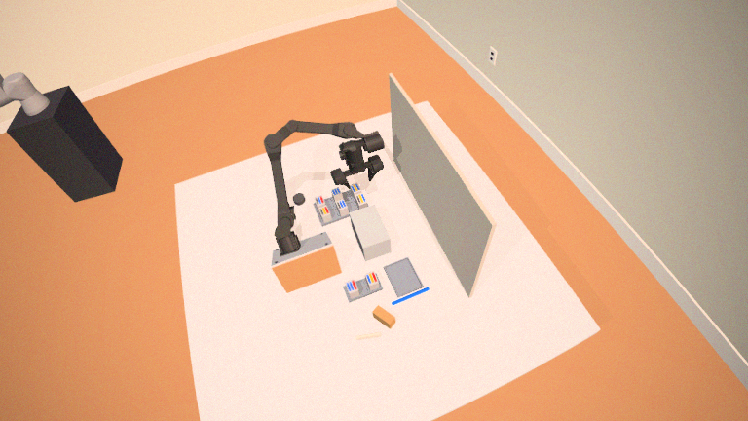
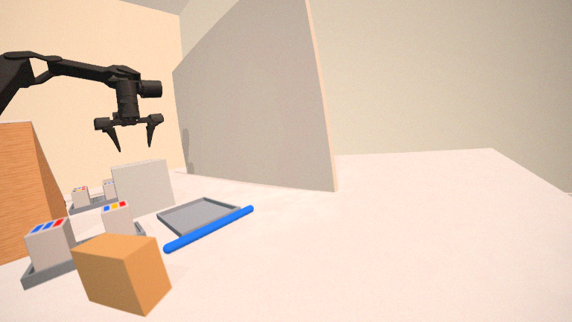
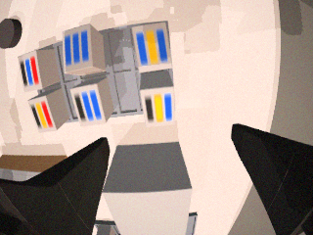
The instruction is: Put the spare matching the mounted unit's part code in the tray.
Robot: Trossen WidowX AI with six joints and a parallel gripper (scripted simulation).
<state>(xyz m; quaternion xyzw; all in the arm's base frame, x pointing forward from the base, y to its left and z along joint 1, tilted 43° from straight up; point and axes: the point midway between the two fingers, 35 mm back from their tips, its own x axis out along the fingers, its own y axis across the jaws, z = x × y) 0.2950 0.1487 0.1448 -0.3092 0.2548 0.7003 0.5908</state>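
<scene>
Right now the grey spare block is 1 cm to the right of my gripper tip and 9 cm below it. From my gripper tip the other things lie so: grey tray: 6 cm ahead, 35 cm to the right, 13 cm below; tall grey panel: 23 cm ahead, 14 cm to the right, 9 cm above; mounted unit: 1 cm behind, 16 cm to the right, 8 cm below.
</scene>
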